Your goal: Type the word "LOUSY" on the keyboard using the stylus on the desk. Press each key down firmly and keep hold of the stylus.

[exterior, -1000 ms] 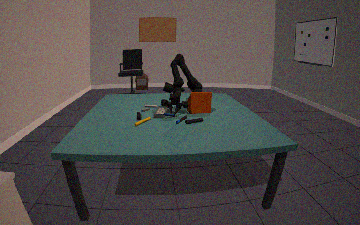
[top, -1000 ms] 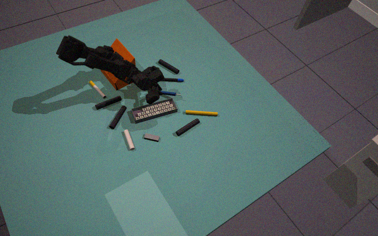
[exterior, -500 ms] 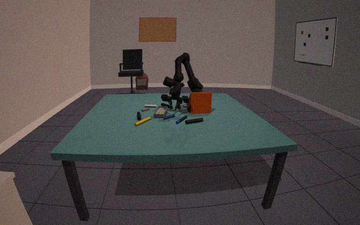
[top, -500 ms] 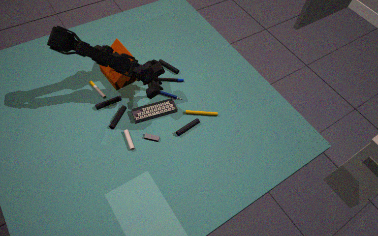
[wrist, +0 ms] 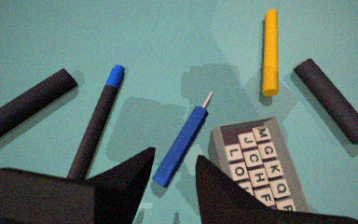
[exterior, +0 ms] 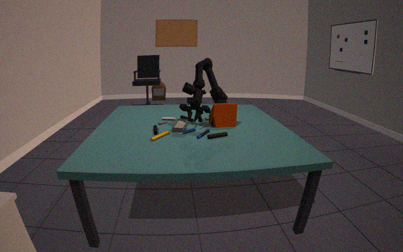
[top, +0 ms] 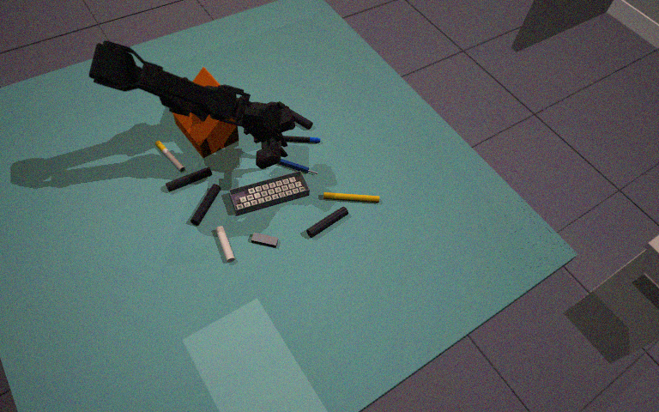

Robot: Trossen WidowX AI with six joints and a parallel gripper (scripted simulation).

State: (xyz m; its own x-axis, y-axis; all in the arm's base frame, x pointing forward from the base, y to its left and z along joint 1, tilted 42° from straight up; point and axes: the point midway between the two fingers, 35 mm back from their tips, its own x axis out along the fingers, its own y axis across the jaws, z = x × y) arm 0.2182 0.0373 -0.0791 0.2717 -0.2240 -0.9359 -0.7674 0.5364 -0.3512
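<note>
The stylus is 50 mm below my gripper tip, 50 mm ahead of it and 30 mm to the left of it. Also, from my gripper tip: grey block: 200 mm to the right, 150 mm ahead, 60 mm below; then blue-tipped pen: 100 mm to the left, 50 mm below, 30 mm behind; then yellow cylinder: 200 mm ahead, 60 mm to the left, 50 mm below.
</note>
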